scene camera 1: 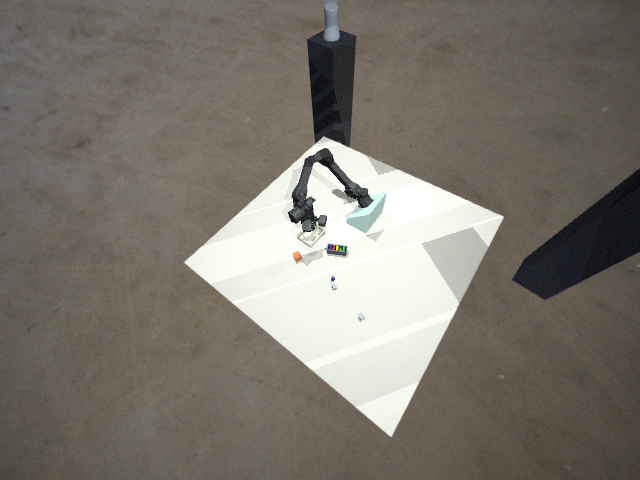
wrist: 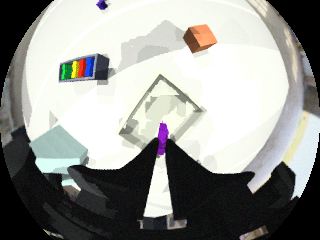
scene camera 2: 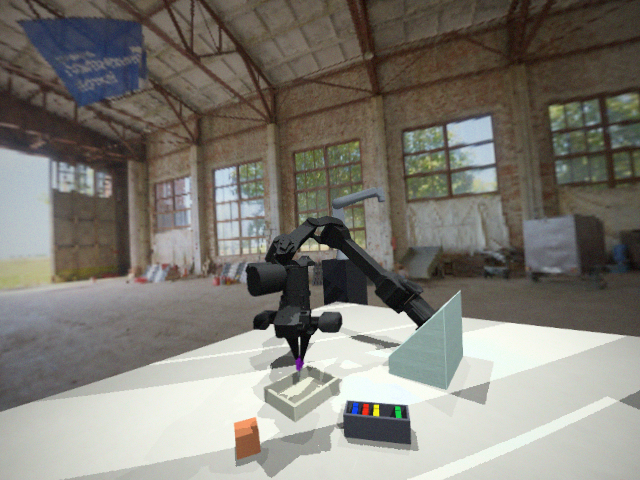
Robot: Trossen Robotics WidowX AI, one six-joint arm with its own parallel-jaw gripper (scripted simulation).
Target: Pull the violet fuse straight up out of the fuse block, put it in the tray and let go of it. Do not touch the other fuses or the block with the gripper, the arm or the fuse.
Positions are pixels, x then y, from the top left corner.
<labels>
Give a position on a pale tray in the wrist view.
163, 99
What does the gripper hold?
A violet fuse.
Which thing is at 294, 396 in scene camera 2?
A pale tray.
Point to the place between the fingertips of the gripper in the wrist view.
161, 141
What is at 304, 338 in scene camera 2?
The gripper.
</labels>
